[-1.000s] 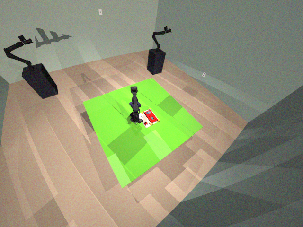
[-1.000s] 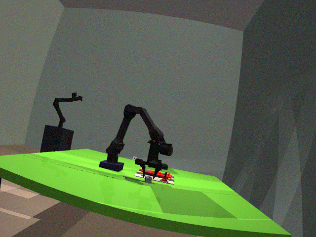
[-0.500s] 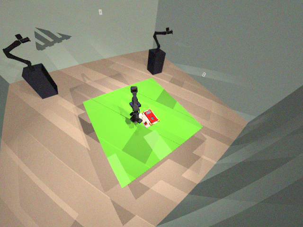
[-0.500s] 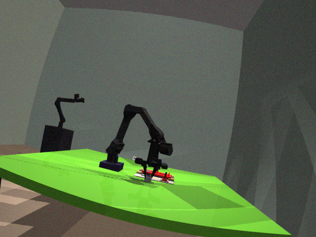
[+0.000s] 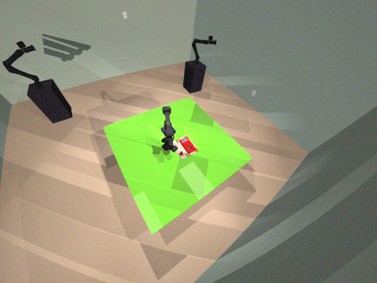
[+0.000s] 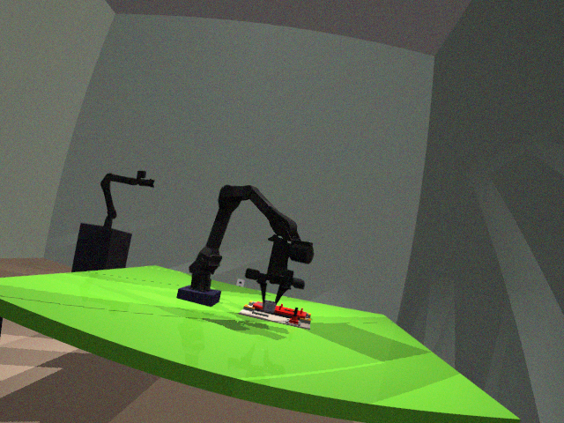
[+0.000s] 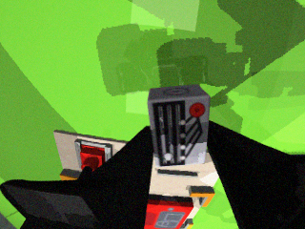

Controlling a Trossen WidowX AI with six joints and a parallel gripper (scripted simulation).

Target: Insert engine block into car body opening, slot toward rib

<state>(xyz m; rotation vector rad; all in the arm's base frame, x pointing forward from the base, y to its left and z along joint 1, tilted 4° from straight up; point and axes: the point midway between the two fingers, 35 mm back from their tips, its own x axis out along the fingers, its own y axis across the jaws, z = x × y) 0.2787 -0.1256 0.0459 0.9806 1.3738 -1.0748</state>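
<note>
The beige base plate lies 200 mm to the left of my gripper tip, 60 mm below it and 30 mm ahead of it. Also, from my gripper tip: engine block 10 mm below; then black peg 100 mm to the left, 80 mm ahead, 30 mm below.
</note>
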